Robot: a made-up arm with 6 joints.
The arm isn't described. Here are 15 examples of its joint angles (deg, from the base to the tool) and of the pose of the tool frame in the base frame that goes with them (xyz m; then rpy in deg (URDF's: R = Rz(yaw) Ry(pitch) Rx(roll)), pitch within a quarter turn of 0, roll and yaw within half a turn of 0).
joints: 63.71 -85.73 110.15 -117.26 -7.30 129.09
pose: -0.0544 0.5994 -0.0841 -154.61 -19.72 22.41
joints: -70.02 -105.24 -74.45 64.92 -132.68 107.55
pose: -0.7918 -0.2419 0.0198 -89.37 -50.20 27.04
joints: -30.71 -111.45 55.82 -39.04 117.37 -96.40
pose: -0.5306 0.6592 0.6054 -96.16 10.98 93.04
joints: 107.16 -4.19 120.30 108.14 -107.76 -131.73
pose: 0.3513 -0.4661 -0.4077 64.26 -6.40 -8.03
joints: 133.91 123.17 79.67 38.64 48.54 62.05
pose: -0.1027 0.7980 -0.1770 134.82 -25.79 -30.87
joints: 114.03 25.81 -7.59 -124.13 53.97 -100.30
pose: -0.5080 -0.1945 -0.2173 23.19 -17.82 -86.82
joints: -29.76 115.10 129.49 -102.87 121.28 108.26
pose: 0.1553 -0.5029 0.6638 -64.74 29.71 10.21
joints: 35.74 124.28 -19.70 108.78 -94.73 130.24
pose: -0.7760 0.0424 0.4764 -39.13 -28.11 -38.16
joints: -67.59 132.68 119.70 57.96 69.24 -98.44
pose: 0.7394 -0.2257 -0.3315 92.52 10.21 11.45
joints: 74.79 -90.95 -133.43 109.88 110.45 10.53
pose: -0.2666 -0.0622 -0.1748 2.46 -56.98 -105.08
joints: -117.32 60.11 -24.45 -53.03 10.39 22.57
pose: 0.5584 0.4126 -0.0004 -60.65 -31.47 -172.35
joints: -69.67 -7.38 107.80 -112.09 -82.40 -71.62
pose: 0.2570 -0.2029 0.1187 -89.86 -15.92 -18.33
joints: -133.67 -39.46 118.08 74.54 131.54 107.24
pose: -0.4136 0.1104 0.1323 -145.35 34.17 25.19
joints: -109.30 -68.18 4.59 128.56 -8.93 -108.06
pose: 0.3274 -0.6386 -0.2688 90.19 -17.81 -16.33
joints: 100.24 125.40 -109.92 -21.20 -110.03 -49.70
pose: -0.5937 0.6605 0.3145 70.73 -35.03 123.17
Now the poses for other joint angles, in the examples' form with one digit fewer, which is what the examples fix.
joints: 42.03 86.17 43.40 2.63 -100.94 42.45
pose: -0.391 -0.600 -0.055 -39.7 33.7 17.8
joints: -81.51 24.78 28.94 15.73 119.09 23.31
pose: -0.201 -0.648 -0.616 10.6 -43.2 -75.4
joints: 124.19 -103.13 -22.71 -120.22 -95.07 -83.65
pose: -0.174 0.200 0.226 18.7 -18.2 -161.6
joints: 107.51 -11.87 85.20 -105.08 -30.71 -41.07
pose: -0.187 0.416 -0.018 -43.2 -43.7 -161.7
